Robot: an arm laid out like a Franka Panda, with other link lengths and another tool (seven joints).
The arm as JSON. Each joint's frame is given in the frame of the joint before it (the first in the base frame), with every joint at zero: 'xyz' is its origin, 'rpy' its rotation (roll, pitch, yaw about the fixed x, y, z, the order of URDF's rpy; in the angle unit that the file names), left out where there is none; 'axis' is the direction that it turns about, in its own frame. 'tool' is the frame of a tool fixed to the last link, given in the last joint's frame.
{
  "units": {
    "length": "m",
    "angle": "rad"
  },
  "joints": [
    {
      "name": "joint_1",
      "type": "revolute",
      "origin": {
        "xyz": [
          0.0,
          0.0,
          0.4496
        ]
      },
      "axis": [
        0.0,
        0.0,
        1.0
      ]
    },
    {
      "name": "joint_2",
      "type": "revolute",
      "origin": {
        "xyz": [
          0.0,
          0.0,
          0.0
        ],
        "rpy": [
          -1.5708,
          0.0,
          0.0
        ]
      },
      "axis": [
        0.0,
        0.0,
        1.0
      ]
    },
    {
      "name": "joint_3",
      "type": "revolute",
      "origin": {
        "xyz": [
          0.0,
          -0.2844,
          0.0
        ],
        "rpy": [
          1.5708,
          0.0,
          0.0
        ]
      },
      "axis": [
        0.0,
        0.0,
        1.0
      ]
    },
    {
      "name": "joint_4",
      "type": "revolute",
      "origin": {
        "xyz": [
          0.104,
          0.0,
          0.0
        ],
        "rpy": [
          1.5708,
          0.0,
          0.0
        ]
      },
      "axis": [
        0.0,
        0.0,
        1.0
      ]
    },
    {
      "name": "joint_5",
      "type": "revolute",
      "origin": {
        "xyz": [
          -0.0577,
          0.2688,
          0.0
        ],
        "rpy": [
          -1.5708,
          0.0,
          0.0
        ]
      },
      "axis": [
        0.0,
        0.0,
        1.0
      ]
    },
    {
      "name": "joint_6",
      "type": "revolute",
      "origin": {
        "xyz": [
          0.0,
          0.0,
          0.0
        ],
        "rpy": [
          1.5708,
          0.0,
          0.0
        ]
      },
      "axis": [
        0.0,
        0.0,
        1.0
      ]
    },
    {
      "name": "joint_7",
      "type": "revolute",
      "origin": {
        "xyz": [
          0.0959,
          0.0,
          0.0
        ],
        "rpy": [
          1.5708,
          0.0,
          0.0
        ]
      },
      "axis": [
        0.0,
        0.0,
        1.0
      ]
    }
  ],
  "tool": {
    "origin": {
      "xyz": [
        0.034,
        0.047,
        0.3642
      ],
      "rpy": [
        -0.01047,
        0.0,
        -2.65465
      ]
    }
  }
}
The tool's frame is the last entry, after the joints.
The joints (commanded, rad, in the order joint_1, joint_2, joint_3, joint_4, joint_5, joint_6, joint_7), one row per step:
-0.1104, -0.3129, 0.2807, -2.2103, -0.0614, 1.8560, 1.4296
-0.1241, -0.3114, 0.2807, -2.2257, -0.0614, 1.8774, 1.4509
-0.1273, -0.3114, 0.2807, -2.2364, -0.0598, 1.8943, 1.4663
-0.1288, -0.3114, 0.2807, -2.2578, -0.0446, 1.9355, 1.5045
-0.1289, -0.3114, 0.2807, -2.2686, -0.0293, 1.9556, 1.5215
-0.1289, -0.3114, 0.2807, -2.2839, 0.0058, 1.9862, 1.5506
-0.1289, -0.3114, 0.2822, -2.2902, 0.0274, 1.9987, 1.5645
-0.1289, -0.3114, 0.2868, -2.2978, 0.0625, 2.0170, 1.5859
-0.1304, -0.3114, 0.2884, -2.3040, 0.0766, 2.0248, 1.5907
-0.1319, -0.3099, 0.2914, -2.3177, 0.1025, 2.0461, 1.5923
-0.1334, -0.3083, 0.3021, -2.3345, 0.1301, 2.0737, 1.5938
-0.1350, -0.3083, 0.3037, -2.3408, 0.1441, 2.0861, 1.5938
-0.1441, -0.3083, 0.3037, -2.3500, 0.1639, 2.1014, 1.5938
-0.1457, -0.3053, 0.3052, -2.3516, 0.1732, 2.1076, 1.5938
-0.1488, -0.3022, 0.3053, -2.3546, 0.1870, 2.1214, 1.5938
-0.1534, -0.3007, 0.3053, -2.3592, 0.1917, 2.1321, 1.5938
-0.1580, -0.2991, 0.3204, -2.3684, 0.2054, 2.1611, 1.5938
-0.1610, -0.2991, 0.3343, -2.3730, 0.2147, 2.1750, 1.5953
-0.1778, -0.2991, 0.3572, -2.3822, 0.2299, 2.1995, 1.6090
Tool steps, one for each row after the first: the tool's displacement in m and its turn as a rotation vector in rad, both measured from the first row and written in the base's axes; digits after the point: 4 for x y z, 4 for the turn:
0.0003, -0.0037, -0.0046, 0.0009, -0.0074, -0.0330
0.0013, -0.0035, -0.0075, 0.0033, -0.0154, -0.0505
0.0048, 0.0030, -0.0139, 0.0206, -0.0380, -0.0919
0.0060, 0.0087, -0.0176, 0.0363, -0.0471, -0.1134
0.0075, 0.0210, -0.0233, 0.0707, -0.0604, -0.1551
0.0076, 0.0287, -0.0259, 0.0906, -0.0646, -0.1763
0.0083, 0.0418, -0.0291, 0.1223, -0.0713, -0.2082
0.0077, 0.0460, -0.0312, 0.1344, -0.0710, -0.2196
0.0081, 0.0538, -0.0358, 0.1572, -0.0730, -0.2326
0.0091, 0.0640, -0.0411, 0.1795, -0.0772, -0.2398
0.0103, 0.0678, -0.0427, 0.1918, -0.0811, -0.2473
0.0116, 0.0700, -0.0450, 0.2089, -0.0853, -0.2673
0.0124, 0.0726, -0.0463, 0.2171, -0.0854, -0.2726
0.0154, 0.0755, -0.0475, 0.2304, -0.0913, -0.2832
0.0172, 0.0750, -0.0488, 0.2349, -0.0959, -0.2909
0.0223, 0.0812, -0.0509, 0.2451, -0.1110, -0.2895
0.0242, 0.0866, -0.0519, 0.2505, -0.1177, -0.2863
0.0276, 0.0914, -0.0540, 0.2585, -0.1305, -0.3045

